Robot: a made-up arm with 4 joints.
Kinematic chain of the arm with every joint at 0, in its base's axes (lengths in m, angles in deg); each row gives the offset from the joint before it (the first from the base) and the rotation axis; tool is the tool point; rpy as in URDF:
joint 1: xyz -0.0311 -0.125 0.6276 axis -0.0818 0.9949 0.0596
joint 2: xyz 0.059 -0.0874 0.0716 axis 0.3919 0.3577 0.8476
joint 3: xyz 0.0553 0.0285 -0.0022 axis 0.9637 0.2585 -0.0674
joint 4: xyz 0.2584 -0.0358 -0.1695 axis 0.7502 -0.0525 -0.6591
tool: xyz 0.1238 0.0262 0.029 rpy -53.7 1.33 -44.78
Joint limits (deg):
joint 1: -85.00..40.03
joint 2: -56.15..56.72
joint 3: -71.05..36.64
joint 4: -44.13..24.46
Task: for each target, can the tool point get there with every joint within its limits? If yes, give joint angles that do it. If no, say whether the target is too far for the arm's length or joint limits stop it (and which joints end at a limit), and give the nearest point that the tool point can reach.
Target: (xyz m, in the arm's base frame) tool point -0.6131 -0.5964 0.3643
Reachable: no: too far | nearest point -0.3235 -0.5523 0.9050 | short by 0.615 m
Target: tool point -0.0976 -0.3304 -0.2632
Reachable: no: too far | nearest point 0.2396 -0.1416 0.2247 | short by 0.622 m
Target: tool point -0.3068 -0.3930 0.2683
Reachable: no: joint limits stop it (at a limit: joint 1, joint 3, joint 4) | nearest point 0.2261 -0.1149 0.2243 | short by 0.603 m
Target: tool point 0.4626 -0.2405 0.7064
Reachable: yes | joints -16.68 -16.65 20.16 -22.67
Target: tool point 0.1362 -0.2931 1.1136
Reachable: yes | joints -59.95 1.19 -59.86 18.08
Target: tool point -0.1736 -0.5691 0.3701
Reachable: no: joint limits stop it (at a limit: joint 1, joint 2, joint 4) | nearest point 0.3332 -0.5183 0.4371 | short by 0.514 m
